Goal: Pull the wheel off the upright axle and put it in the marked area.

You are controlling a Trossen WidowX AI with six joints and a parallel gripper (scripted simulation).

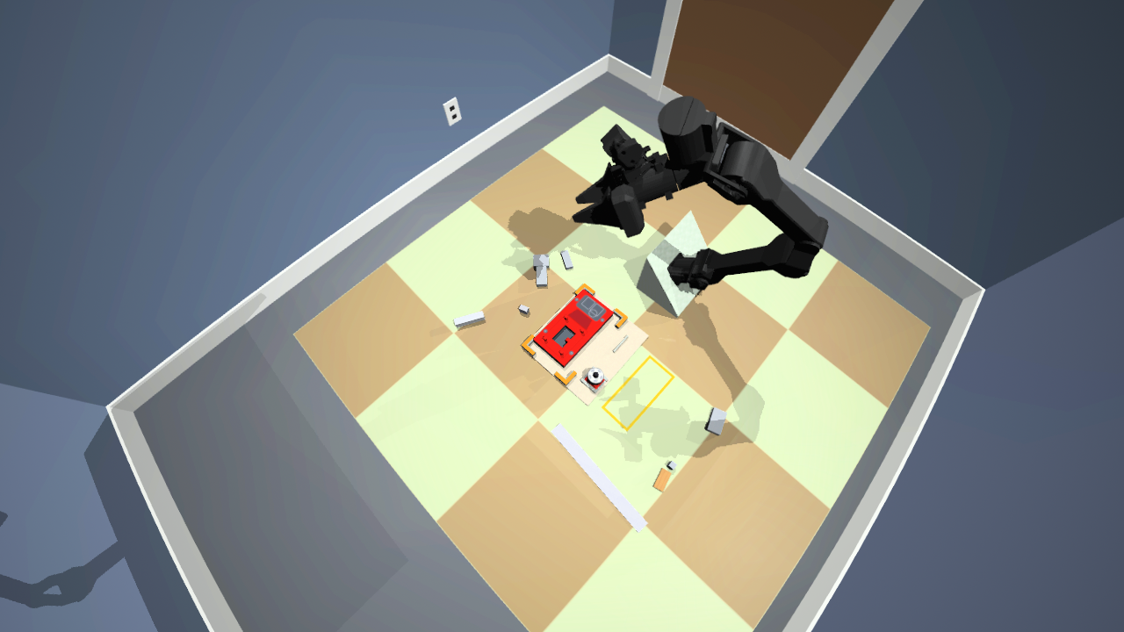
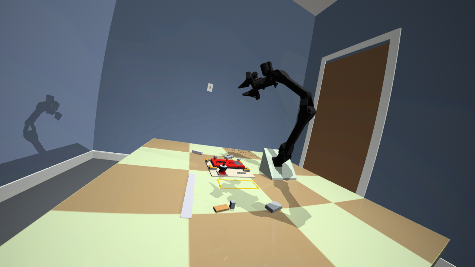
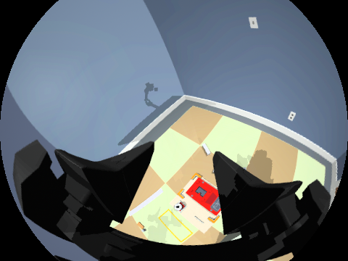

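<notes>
The wheel lies 70 mm ahead of my gripper tip, 140 mm to the left of it and 440 mm below it. Also, from my gripper tip: long white strip (250 mm ahead, 290 mm to the left, 480 mm below); then grey mount (70 mm ahead, 140 mm to the left, 440 mm below); then small grey block (120 mm ahead, 410 mm to the left, 470 mm below).
</notes>
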